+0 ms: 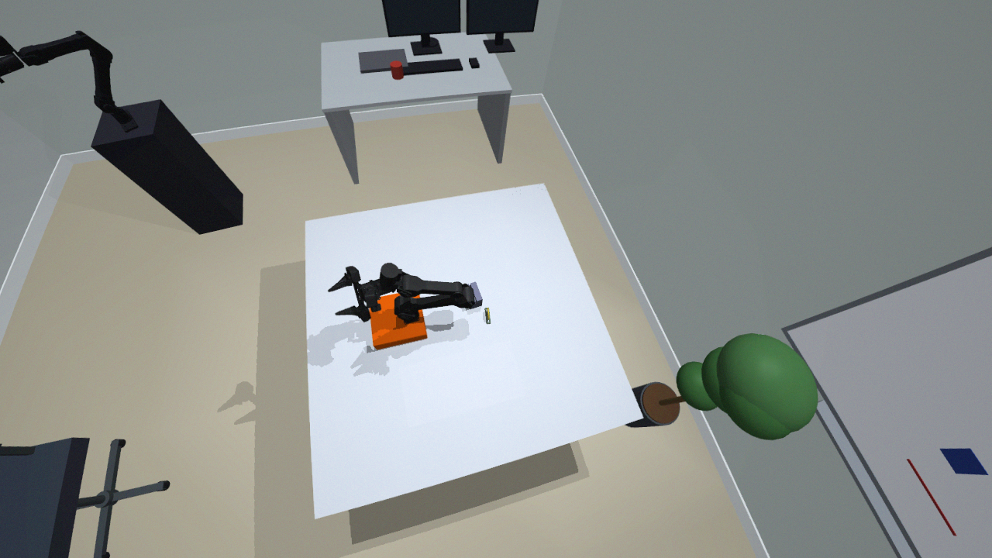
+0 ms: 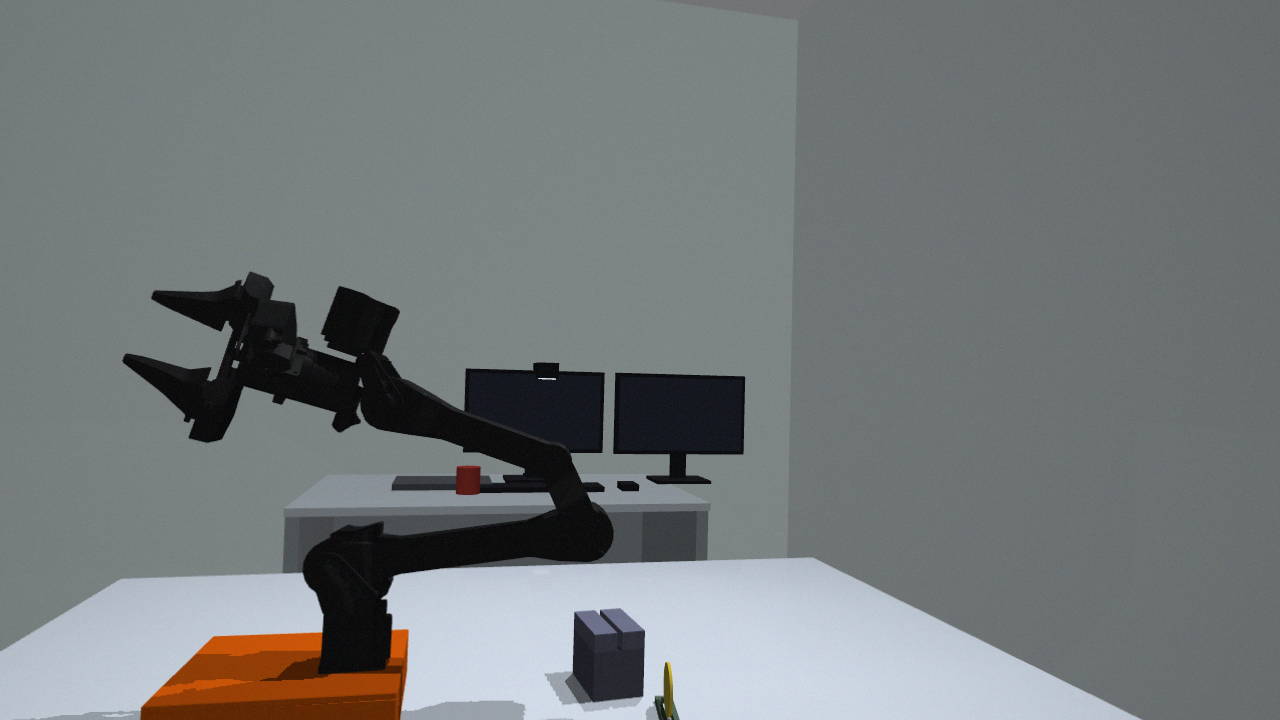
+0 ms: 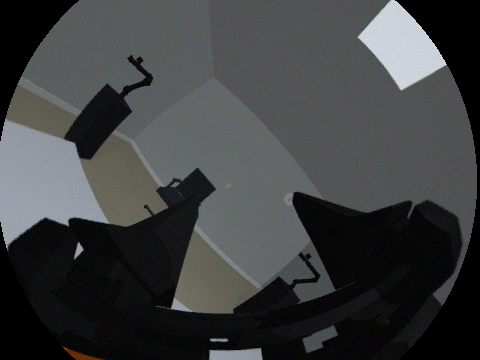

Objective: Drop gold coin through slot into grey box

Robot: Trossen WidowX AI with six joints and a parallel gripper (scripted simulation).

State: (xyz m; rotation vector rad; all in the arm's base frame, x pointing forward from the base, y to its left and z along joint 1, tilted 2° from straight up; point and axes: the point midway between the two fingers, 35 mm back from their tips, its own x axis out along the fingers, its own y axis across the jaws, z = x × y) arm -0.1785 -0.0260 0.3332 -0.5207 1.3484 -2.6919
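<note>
My gripper tip is 530 mm short of the gold coin, 380 mm above it and 60 mm to the left of it.
</note>
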